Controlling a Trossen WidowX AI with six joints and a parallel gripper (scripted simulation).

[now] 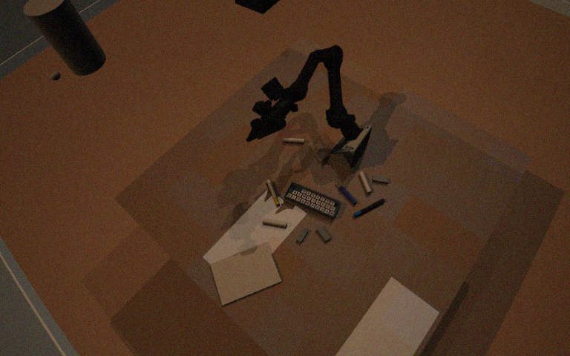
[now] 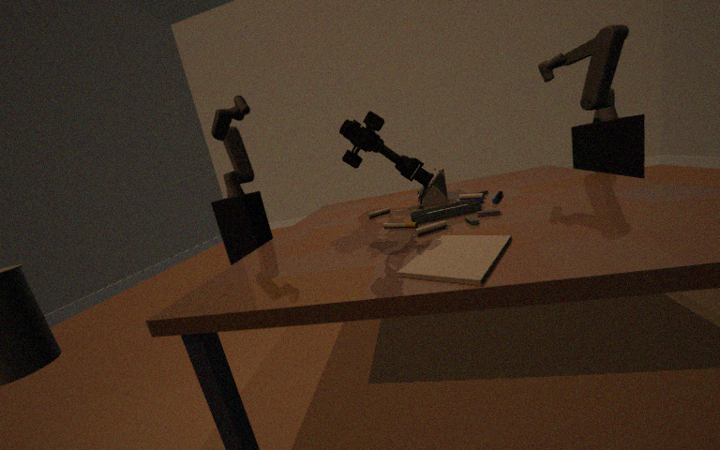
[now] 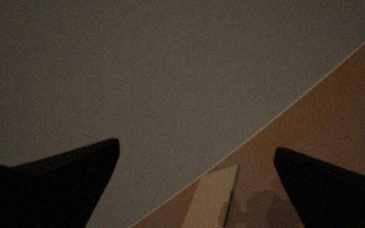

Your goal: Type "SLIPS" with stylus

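Right now my gripper tip is 30 cm to the right of the blue stylus, 29 cm above it and 15 cm past it. Round my gripper tip: blue-tipped pen (42 cm to the left, 29 cm below, 12 cm behind); then yellow pencil (29 cm below, 9 cm to the left, 3 cm ahead); then pale pad (35 cm ahead, 29 cm below, 19 cm to the left).
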